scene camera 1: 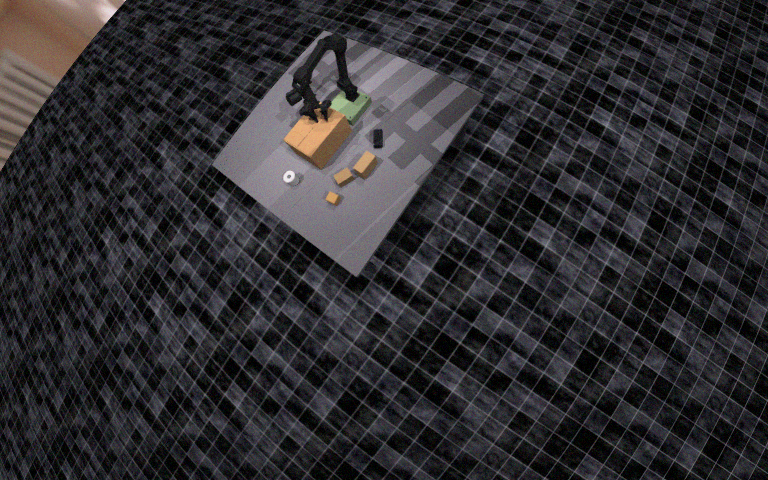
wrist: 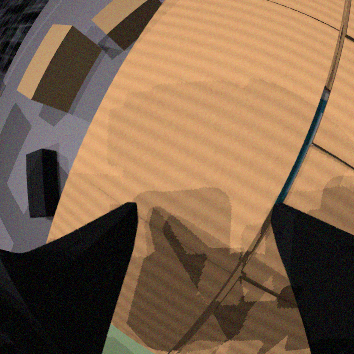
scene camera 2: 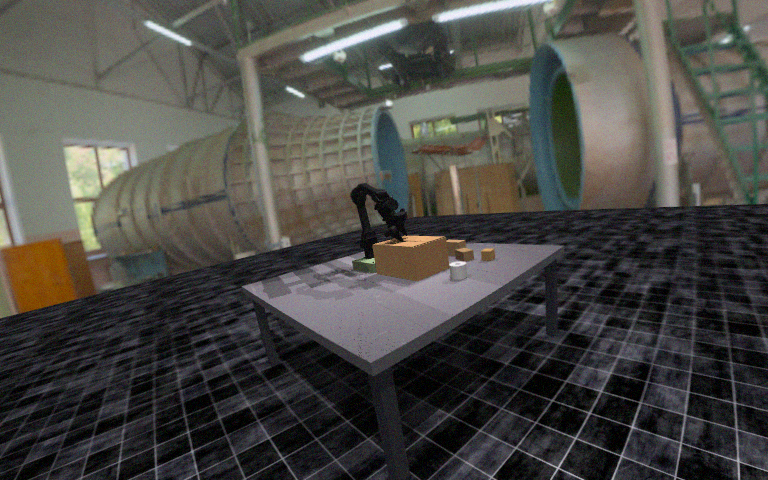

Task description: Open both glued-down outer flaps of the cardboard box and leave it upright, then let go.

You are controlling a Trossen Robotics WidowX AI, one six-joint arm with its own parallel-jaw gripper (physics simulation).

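Places are measured from the arm's base along level axes (x ahead, y left, z up), in metres.
Pixels of known places: gripper, fingertip midpoint: (scene camera 1: 322, 121) (wrist: 206, 212) (scene camera 2: 404, 238); arm's base, link origin: (scene camera 1: 352, 96) (scene camera 2: 370, 257).
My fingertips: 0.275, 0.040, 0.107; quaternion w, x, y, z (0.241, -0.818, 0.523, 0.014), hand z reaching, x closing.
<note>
For each thing: its top centre in the pictures, then the offset to it from my fingertips, as dx, dy, dz. "spot": a spot on its surface instead. Level surfaces: height alone.
- cardboard box, top centre: (wrist: 310, 138) (scene camera 2: 408, 240) (scene camera 1: 313, 127) +0.052, -0.027, -0.003
- broad flap, surface spot: (wrist: 200, 125) spot: +0.034, +0.022, -0.004
- black block, top centre: (wrist: 33, 183) (scene camera 1: 377, 137) -0.129, +0.259, -0.125
- white roll, top centre: (scene camera 2: 457, 263) (scene camera 1: 288, 176) +0.345, -0.022, -0.098
- grey table, surface height: dz -0.158
The cardboard box (scene camera 1: 334, 142) (scene camera 2: 407, 261) stands upright on the table. In the wrist view its two outer flaps lie about flat across the top: a broad flap (wrist: 200, 125) left of the seam and another flap (wrist: 335, 117) right of it. The seam is a narrow curved gap with a teal strip (wrist: 304, 150) showing in it. My gripper (scene camera 1: 321, 120) (scene camera 2: 402, 237) (wrist: 206, 212) is open and empty over the rear part of the box top. In the wrist view its right fingertip overlaps the seam; whether it touches the cardboard I cannot tell.
A green base plate (scene camera 1: 359, 105) (scene camera 2: 363, 264) (wrist: 122, 341) is behind the box. A black block (scene camera 1: 378, 138) (wrist: 42, 183), three small cardboard boxes (scene camera 1: 365, 164) (scene camera 1: 343, 177) (scene camera 1: 332, 198) and a white roll (scene camera 1: 292, 181) (scene camera 2: 458, 272) stand around it on the grey table (scene camera 1: 266, 181) (scene camera 2: 368, 322).
</note>
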